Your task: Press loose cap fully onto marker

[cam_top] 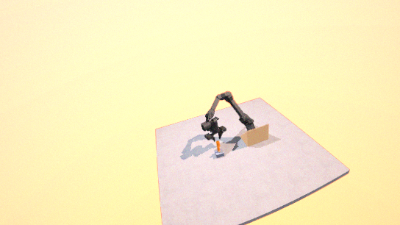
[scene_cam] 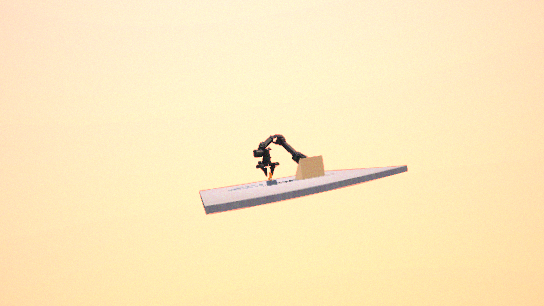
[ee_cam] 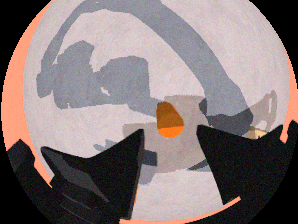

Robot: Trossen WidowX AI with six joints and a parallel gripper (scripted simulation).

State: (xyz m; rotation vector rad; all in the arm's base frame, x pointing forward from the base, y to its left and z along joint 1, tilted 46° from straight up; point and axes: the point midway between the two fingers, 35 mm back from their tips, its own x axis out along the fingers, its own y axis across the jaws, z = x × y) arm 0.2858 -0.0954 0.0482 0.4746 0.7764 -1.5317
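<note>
My gripper tip is now 4 cm above the orange cap. From my gripper tip the other things lie so: holder block: 4 cm ahead, 10 cm to the left, 5 cm below.
</note>
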